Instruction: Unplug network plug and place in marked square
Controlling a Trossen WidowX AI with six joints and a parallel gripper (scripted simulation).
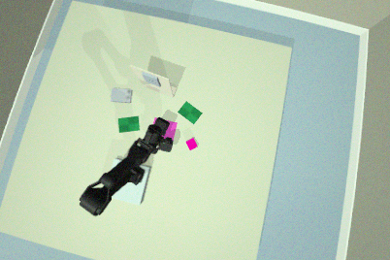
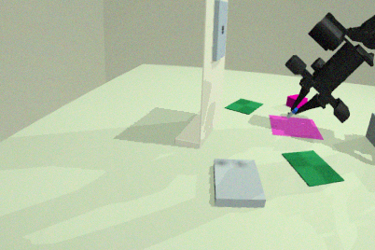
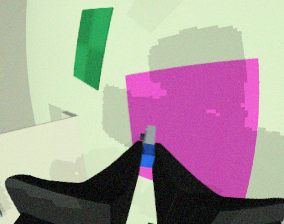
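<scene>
Right now the magenta marked square is 40 mm below my gripper tip and 10 mm behind it. From my gripper tip the other things lie so: upright panel (190 mm ahead, 100 mm above, 90 mm to the left); pale grey slab (270 mm to the left, 100 mm ahead, 30 mm below); blue network plug (right at my gripper tip).
</scene>
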